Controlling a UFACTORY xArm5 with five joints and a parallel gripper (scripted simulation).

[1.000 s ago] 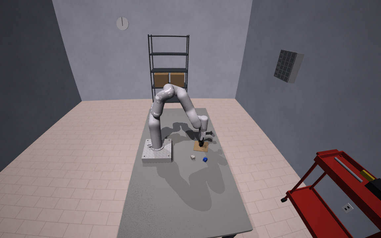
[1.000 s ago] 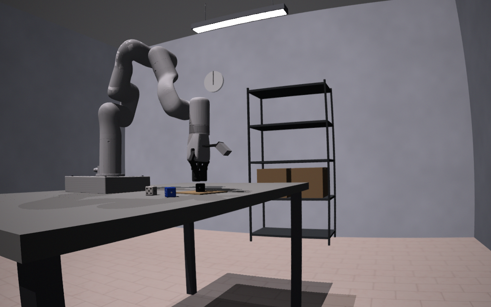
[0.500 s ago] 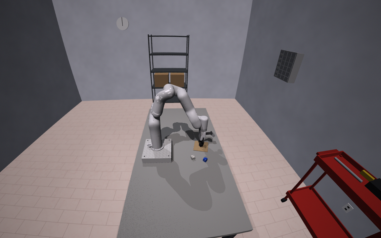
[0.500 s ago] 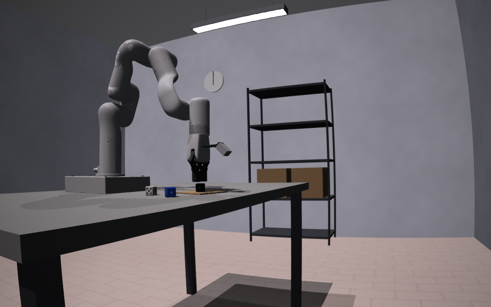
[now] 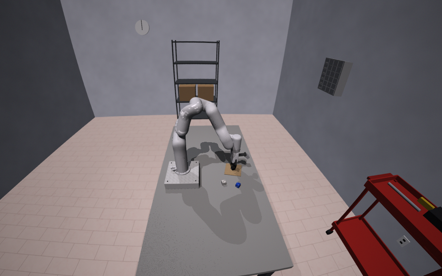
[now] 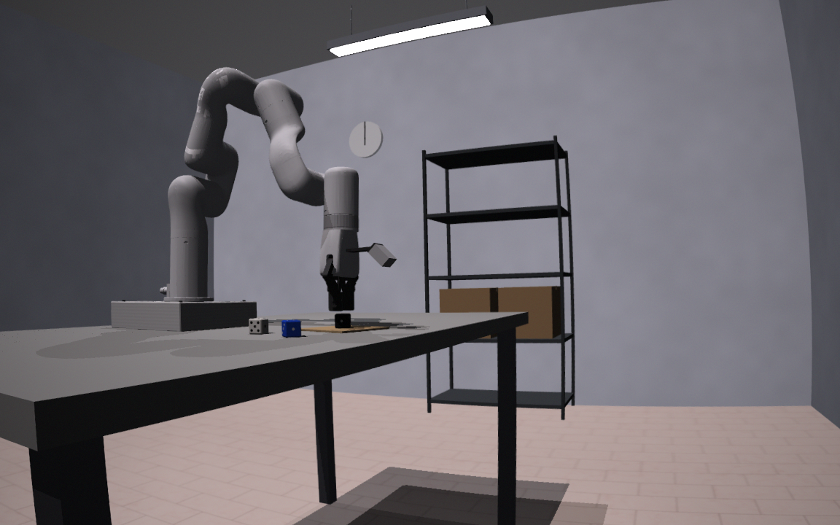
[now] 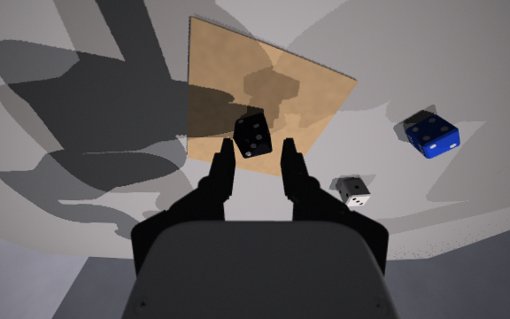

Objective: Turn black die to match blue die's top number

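Right now the black die is 4 cm below my hand. From my hand the other things lie so: blue die: 2 cm behind, 19 cm to the right, 4 cm below; then white die: 12 cm behind, 14 cm to the right, 4 cm below; then tan mat: 6 cm below.
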